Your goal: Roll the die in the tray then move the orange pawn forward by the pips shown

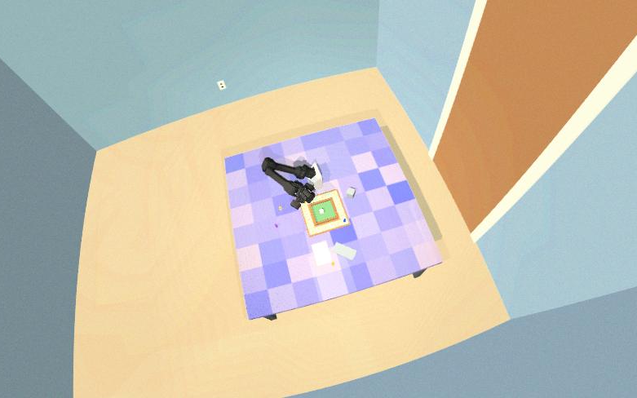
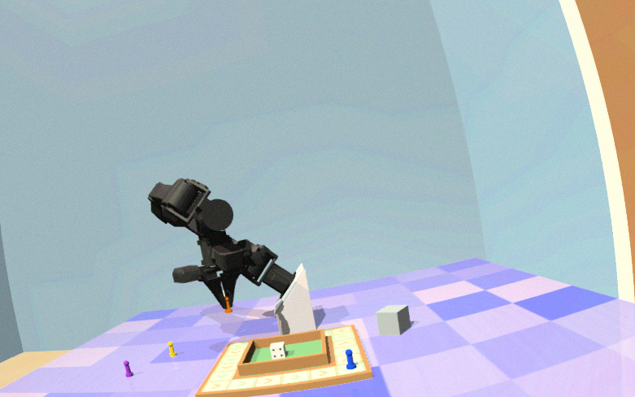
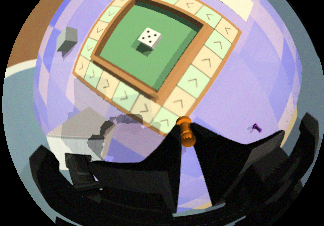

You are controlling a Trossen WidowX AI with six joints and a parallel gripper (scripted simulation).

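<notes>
Now: the white die 10 cm to the left of my gripper tip, 8 cm below it and 6 cm ahead of it. From my gripper tip the other things lie so: blue pawn: 23 cm to the left, 17 cm ahead, 8 cm below; then purple pawn: 23 cm to the right, 9 cm below, 7 cm ahead; then orange pawn: 1 cm above.
</notes>
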